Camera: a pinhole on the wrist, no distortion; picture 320 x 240 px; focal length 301.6 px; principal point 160.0 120.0 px. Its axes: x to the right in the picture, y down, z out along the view. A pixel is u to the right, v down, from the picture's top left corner.
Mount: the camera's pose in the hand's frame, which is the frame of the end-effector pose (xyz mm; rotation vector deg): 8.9 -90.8 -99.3 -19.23 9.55 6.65
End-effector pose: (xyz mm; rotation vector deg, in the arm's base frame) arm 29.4 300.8 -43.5 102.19 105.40 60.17
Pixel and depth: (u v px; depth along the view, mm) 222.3 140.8 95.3
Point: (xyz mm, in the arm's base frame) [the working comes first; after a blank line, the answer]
In the camera's frame: 19.7 6.6 95.3

-22.6 340.2 -60.1
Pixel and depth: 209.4 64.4 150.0
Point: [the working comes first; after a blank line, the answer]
In the camera's frame: 24.6 -27.7 150.0

9.5 373.4 -105.5
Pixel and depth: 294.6 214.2 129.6
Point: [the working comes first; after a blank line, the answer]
In the camera's frame: 57.8 40.5 129.6

14.8 376.3 -27.2
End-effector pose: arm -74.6 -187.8 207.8 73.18 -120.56 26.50
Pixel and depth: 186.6 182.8 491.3
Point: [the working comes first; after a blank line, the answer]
In the camera's frame: 43.3 102.3 491.3

-369.1 -362.4 48.0
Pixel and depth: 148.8 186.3 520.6
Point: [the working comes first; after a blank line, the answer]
In the camera's frame: -19.3 114.4 520.6

-374.9 -336.2 -16.9
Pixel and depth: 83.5 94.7 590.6
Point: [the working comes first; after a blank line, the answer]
In the camera's frame: -149.8 -49.5 590.6

-264.9 -421.9 -188.3
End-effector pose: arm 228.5 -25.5 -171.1 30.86 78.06 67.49
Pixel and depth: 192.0 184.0 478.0
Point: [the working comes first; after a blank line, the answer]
In the camera's frame: 50.7 101.4 478.0

432.2 234.0 -12.6
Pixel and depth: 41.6 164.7 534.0
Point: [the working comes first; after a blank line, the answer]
In the camera's frame: -209.6 79.1 534.0

586.6 47.2 99.8
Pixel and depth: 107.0 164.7 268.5
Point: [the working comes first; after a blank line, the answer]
In the camera's frame: -47.2 39.8 268.5

354.1 29.9 -110.2
